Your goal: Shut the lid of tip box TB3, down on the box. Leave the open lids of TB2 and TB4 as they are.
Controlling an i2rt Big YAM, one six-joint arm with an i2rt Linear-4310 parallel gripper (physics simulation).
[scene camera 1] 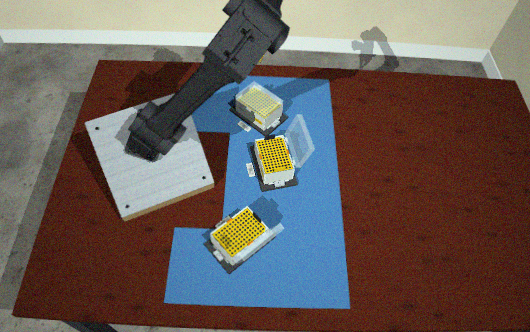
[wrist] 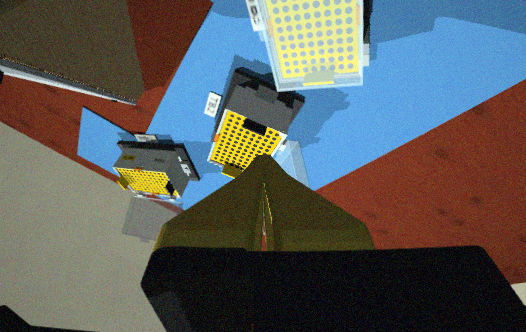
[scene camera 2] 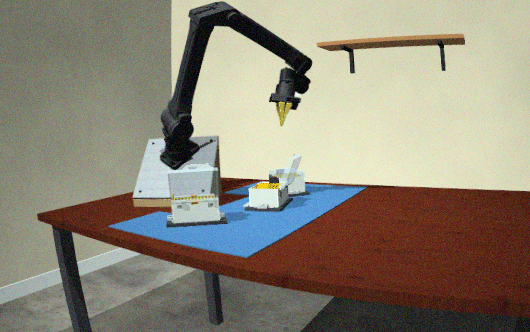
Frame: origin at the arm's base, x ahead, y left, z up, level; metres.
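Where they show: gripper, between the fingertips: (wrist: 263, 165) (scene camera 2: 281, 125); arm's base, origin of its link: (scene camera 1: 147, 135) (scene camera 2: 179, 154).
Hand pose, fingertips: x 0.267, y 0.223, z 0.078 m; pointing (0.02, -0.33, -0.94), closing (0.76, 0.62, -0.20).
Each offset is from my fingertips to the top centre of the thing. "spot": to the spot under its first point. Level surfaces: height alone.
Tip box TB3 @[0.002 m right, 0.001 m back, 0.151 m down] (scene camera 1: 260, 106) (scene camera 2: 299, 183) (wrist: 315, 42) stands at the back of the blue mat, its clear lid lying flat over the yellow tip rack; TB2 partly hides it in scene camera 2. TB2 @[0.184 m right, 0.066 m ahead, 0.154 m down] (scene camera 1: 278, 172) (scene camera 2: 265, 196) (wrist: 245, 140) is in the middle, its clear lid @[spot: 0.166 m right, 0.137 m ahead, 0.127 m down] (scene camera 1: 301, 142) (scene camera 2: 293, 168) standing open. TB4 @[0.426 m right, 0.004 m back, 0.154 m down] (scene camera 1: 239, 232) (scene camera 2: 195, 211) (wrist: 145, 181) is nearest the front, its lid @[spot: 0.496 m right, 0.041 m ahead, 0.111 m down] (scene camera 2: 185, 181) (wrist: 150, 217) open. My gripper (scene camera 2: 282, 124) (wrist: 263, 165) is shut and empty, high above the boxes and touching none; the arm mostly hides it in scene camera 1.
The blue mat @[0.229 m down] (scene camera 1: 310, 250) (scene camera 2: 240, 242) lies on the dark red table @[0.232 m down] (scene camera 1: 425, 200) (scene camera 2: 400, 240). The arm's base stands on a pale board (scene camera 1: 160, 187) (scene camera 2: 150, 170) left of the boxes. A wall shelf (scene camera 2: 395, 42) is at the back right.
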